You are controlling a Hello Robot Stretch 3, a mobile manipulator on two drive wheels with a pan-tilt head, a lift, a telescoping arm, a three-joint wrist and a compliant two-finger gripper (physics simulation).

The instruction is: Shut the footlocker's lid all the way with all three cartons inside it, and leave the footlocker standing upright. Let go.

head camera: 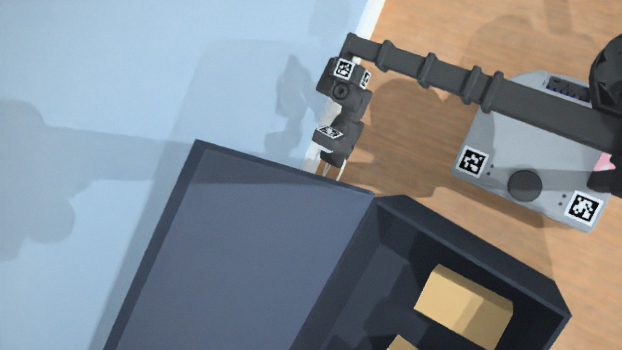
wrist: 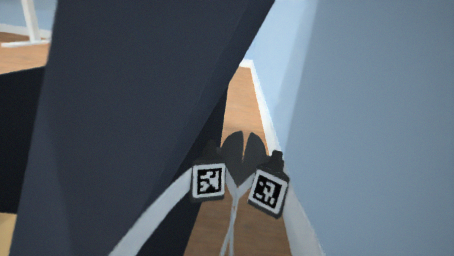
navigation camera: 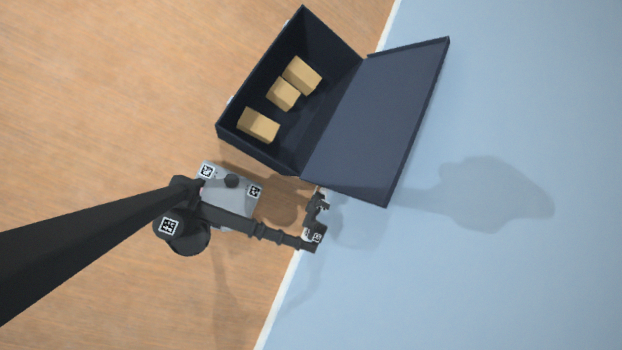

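Observation:
The dark blue footlocker (head camera: 475, 246) (navigation camera: 250, 149) stands upright on the floor. Its lid (head camera: 240, 250) (navigation camera: 380, 120) (wrist: 135, 100) is wide open, leaning back toward the blue wall. Three tan cartons lie inside: one (head camera: 465, 305) (navigation camera: 257, 125) near the end closest to my base, a smaller middle one (head camera: 400, 345) (navigation camera: 283, 94), and one (navigation camera: 301, 75) beside the middle one. My gripper (head camera: 334, 172) (navigation camera: 320, 191) (wrist: 243, 150) is shut and empty, beside the lid's side edge near the hinge. The lid partly hides the fingertips in the head view; contact cannot be told.
The blue wall (head camera: 125, 75) (navigation camera: 500, 100) (wrist: 375, 125) rises behind the lid, with a white baseboard (navigation camera: 280, 305) (wrist: 262, 105) along its foot. My base (head camera: 520, 145) (navigation camera: 227, 197) stands near the footlocker's end. A white post (wrist: 31, 20) shows in the wrist view's upper left.

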